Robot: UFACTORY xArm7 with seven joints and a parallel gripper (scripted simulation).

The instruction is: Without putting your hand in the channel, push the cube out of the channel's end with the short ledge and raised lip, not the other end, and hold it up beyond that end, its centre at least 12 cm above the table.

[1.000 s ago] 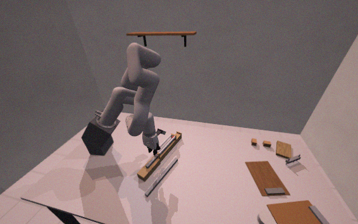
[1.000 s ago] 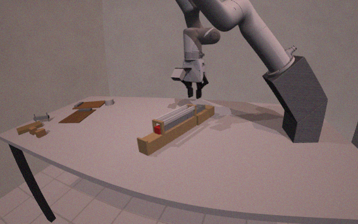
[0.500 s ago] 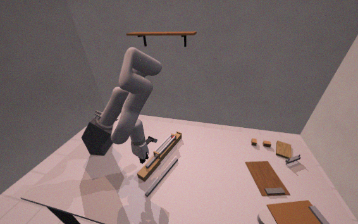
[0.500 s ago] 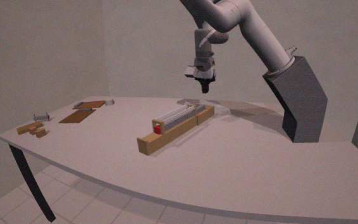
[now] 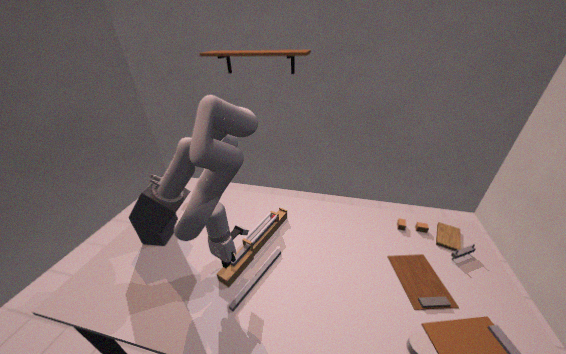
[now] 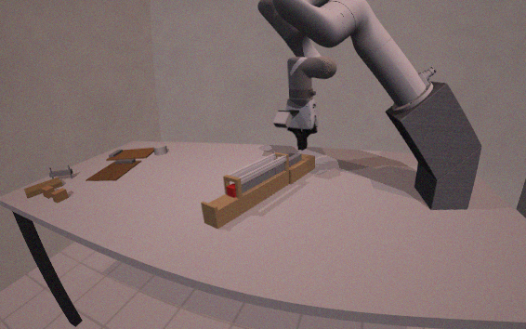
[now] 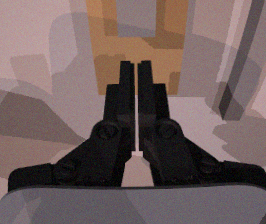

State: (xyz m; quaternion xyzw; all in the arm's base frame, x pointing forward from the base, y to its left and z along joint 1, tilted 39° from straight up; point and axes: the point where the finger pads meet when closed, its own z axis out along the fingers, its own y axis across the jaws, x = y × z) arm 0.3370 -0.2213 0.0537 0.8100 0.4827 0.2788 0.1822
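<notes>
The red cube lies 17 cm ahead of my hand, 29 cm to the left of it and 4 cm below it. From my hand the other things lie so: channel: 12 cm ahead, 20 cm to the left, 4 cm below; then grey clamp-like piece: 100 cm ahead, 12 cm to the left, 6 cm below; then long grey bar: 12 cm ahead, 8 cm below.
</notes>
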